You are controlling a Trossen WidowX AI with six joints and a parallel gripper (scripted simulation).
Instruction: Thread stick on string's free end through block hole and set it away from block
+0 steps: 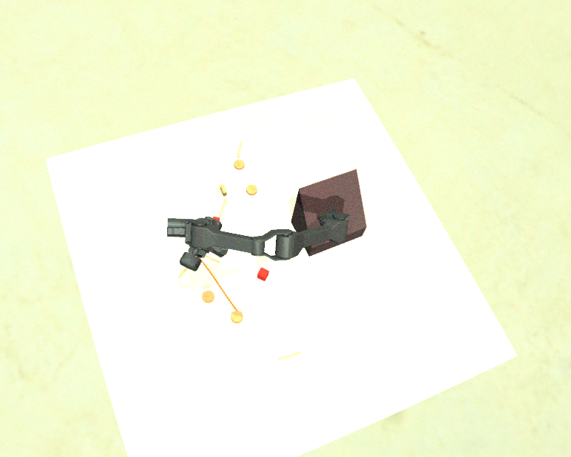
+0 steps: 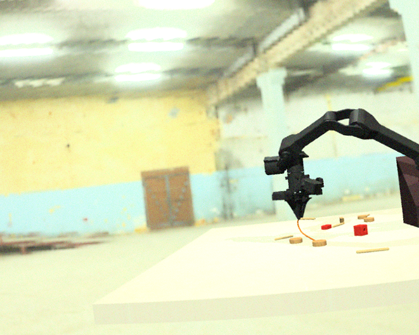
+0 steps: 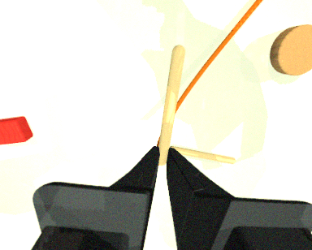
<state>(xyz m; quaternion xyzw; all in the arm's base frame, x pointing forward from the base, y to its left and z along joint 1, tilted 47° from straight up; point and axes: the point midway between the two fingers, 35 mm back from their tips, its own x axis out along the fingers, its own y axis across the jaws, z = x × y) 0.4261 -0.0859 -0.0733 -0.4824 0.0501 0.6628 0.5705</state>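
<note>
Right now my gripper tip is 16 cm past the red block, 14 cm to the right of it and 4 cm above it. Also, from my gripper tip: thin wooden stick 1 cm to the left, 1 cm behind; small pale block 21 cm to the right, 19 cm behind, 5 cm below; round wooden button 23 cm to the left, 5 cm below, 1 cm behind.
</note>
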